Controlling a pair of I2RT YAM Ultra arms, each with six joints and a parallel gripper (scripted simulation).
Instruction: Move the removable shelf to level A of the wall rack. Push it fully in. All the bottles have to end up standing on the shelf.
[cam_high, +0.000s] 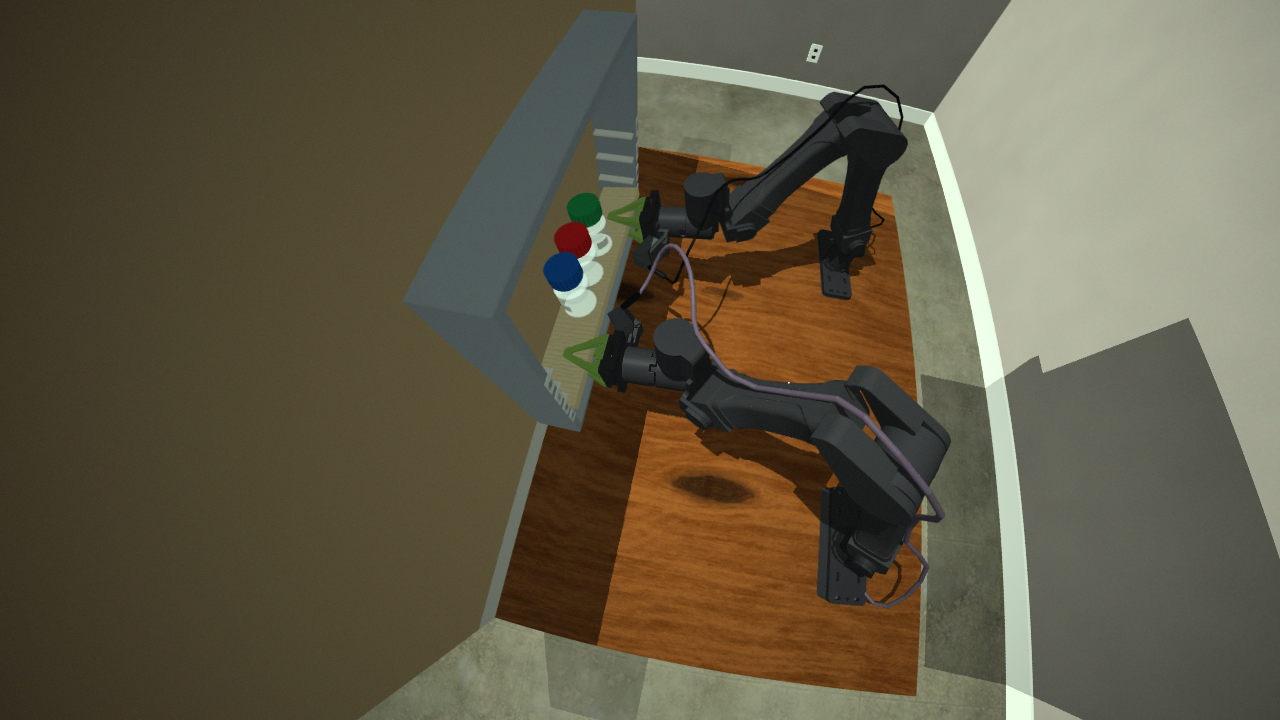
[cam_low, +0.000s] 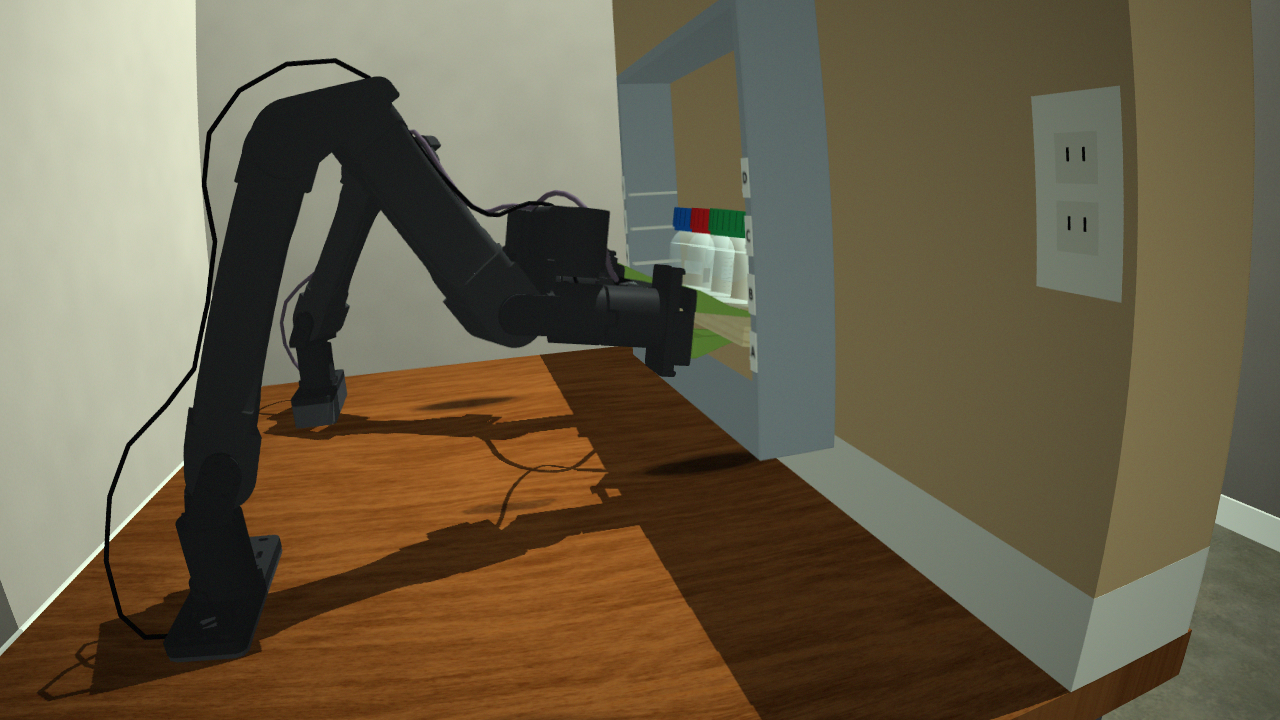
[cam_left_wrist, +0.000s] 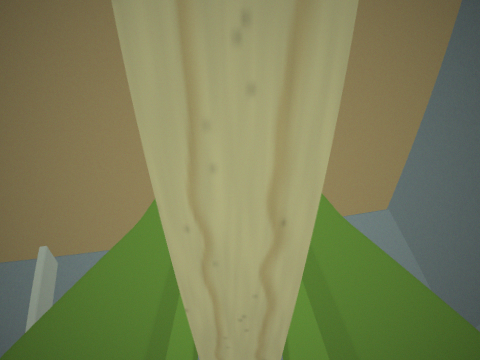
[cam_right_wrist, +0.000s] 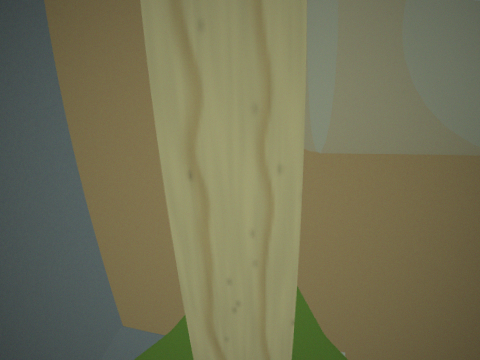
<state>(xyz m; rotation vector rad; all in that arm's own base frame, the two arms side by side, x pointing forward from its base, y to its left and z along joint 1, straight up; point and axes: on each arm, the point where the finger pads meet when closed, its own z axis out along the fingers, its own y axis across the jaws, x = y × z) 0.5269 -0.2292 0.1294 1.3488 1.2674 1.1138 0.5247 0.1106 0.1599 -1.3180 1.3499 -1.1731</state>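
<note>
My right hand is 20 mm short of the green-capped bottle, 80 mm to the right of it and 60 mm below it. Round my right hand: red-capped bottle: 20 mm ahead, 140 mm to the left, 60 mm above; then wooden shelf: 10 mm ahead, 150 mm to the left; then grey wall rack: 20 mm ahead, 150 mm to the left, 110 mm above.
Right now the blue-capped bottle is 9 cm to the right of my left hand, 6 cm above it and 1 cm ahead of it. The rest, counted from my left hand: red-capped bottle: 15 cm to the right, 6 cm above, 1 cm ahead; wooden shelf: 15 cm to the right; grey wall rack: 15 cm to the right, 11 cm above, 1 cm ahead.
</note>
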